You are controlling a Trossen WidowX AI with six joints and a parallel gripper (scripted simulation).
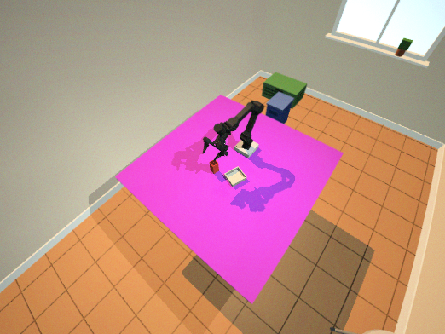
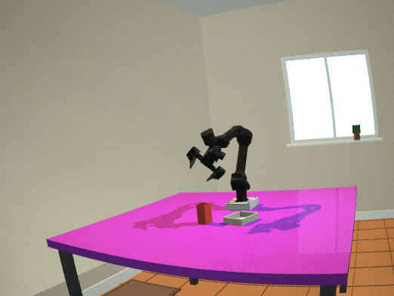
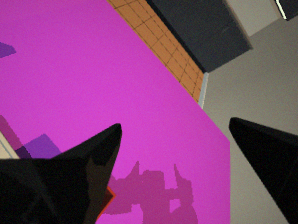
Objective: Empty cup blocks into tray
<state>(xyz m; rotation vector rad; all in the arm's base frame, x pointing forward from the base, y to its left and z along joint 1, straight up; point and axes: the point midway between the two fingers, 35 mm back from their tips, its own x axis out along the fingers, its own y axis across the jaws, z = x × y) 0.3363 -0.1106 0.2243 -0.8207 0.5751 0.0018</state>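
My gripper tip is now 60 mm past the red block, 10 mm to the left of it and 200 mm above it. The rest, counted from my gripper tip: blue block (70 mm behind, 10 mm to the right, 230 mm below); red square cup (70 mm behind, 10 mm to the right, 220 mm below).
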